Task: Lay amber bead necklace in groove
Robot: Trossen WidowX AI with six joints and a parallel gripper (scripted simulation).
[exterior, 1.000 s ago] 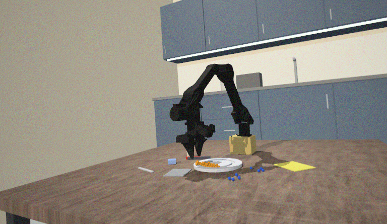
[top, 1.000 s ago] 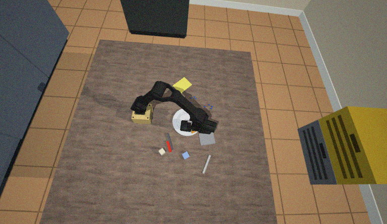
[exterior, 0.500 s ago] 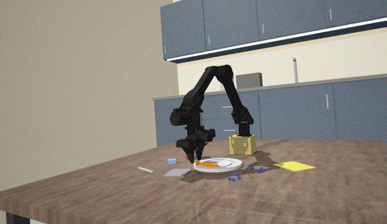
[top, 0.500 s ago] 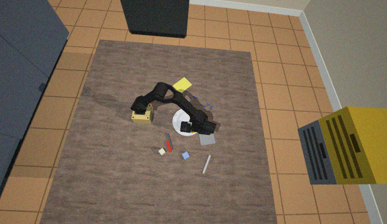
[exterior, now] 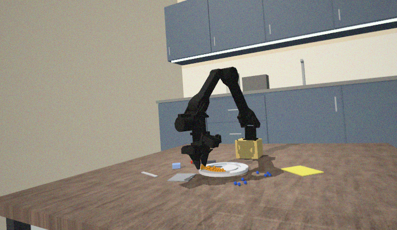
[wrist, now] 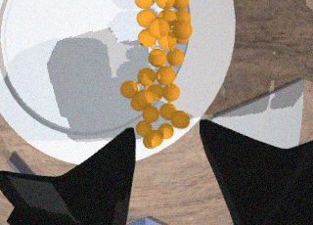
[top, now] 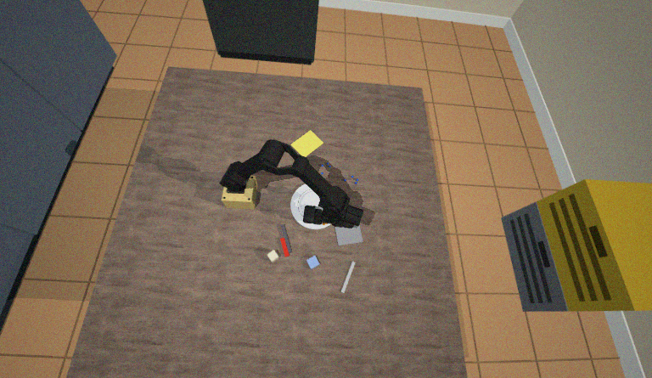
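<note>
Now: gripper tip 9 cm short of the grey square tile, 4 cm to the left of it and 1 cm above it. Round my gripper tip: red stick (16 cm behind, 8 cm to the right, 1 cm below); white stick (20 cm to the right, 8 cm ahead, 1 cm below); light blue cube (15 cm to the right, 5 cm behind, 1 cm below).
</note>
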